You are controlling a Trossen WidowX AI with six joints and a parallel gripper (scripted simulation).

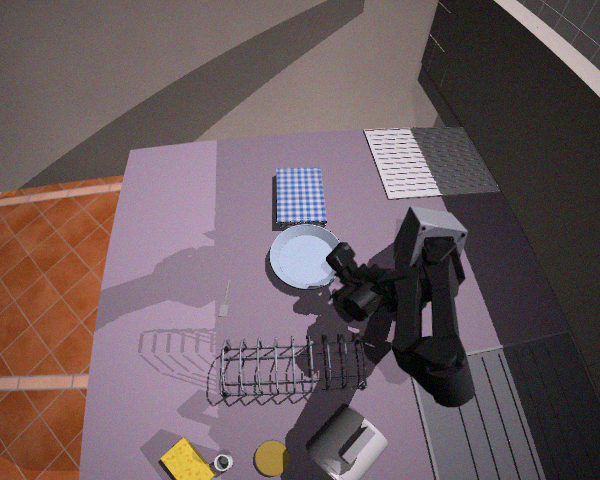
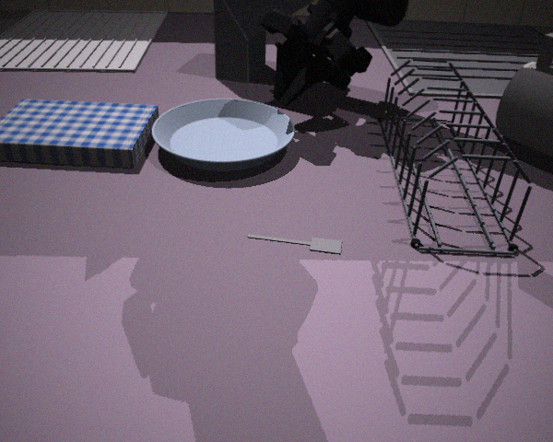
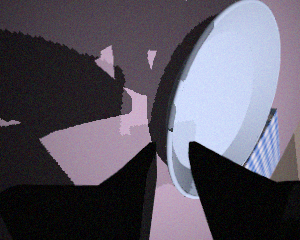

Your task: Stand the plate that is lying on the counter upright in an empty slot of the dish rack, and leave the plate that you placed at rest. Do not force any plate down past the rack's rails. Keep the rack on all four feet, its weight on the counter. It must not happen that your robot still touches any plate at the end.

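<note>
Right now the pale blue plate is 10 cm ahead of my hand, 8 cm to the right of it and 5 cm below it. Also, from my hand: yellow disc: 42 cm to the left, 15 cm ahead, 6 cm below; then small spatula: 30 cm ahead, 7 cm below, 6 cm to the left; then white toaster: 40 cm to the left.
</note>
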